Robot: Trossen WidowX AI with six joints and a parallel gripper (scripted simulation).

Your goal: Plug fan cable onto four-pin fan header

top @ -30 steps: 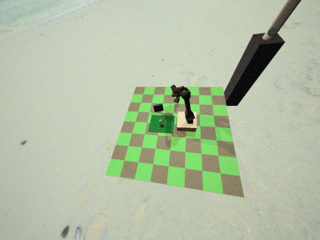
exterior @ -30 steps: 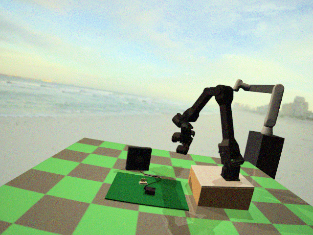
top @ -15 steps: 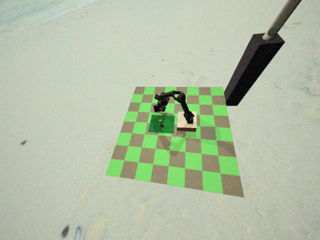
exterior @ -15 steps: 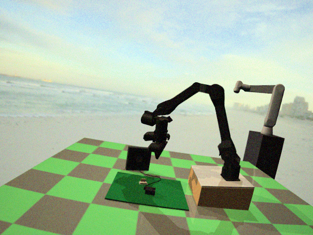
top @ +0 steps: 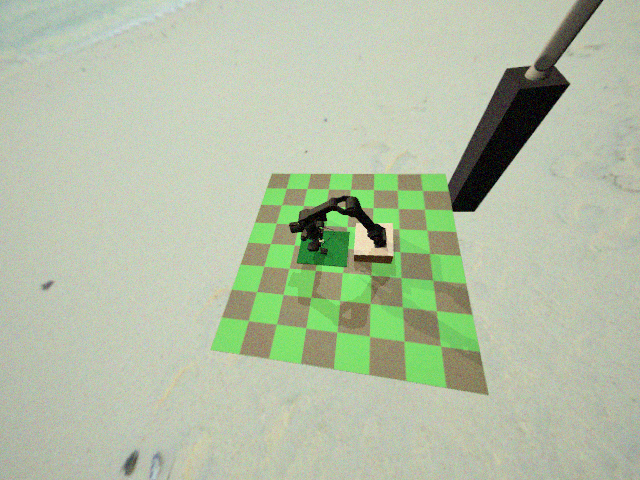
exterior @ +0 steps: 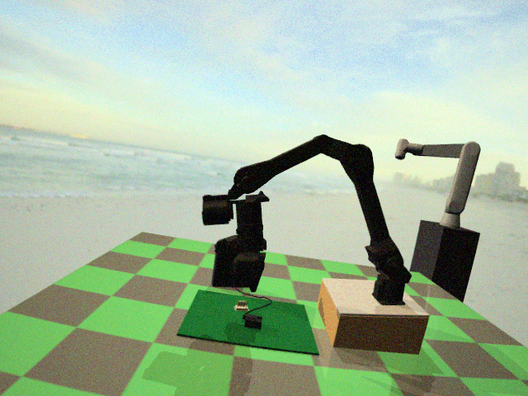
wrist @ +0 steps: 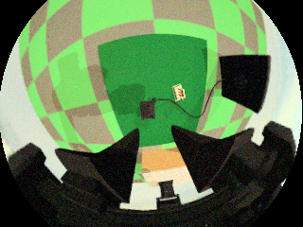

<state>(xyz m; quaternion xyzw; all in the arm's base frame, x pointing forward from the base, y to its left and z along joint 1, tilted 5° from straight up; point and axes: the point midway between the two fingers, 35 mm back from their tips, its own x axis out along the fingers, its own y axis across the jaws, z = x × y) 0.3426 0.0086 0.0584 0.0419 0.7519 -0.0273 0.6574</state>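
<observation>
Now: the dark fan plug 10 mm behind my gripper tip, 10 mm to the left of it and 80 mm below it. The rest, counted from my gripper tip: black fan (50 mm ahead, 220 mm to the right, 30 mm below); dark green board (30 mm to the right, 110 mm below); four-pin fan header (20 mm ahead, 70 mm to the right, 90 mm below).
</observation>
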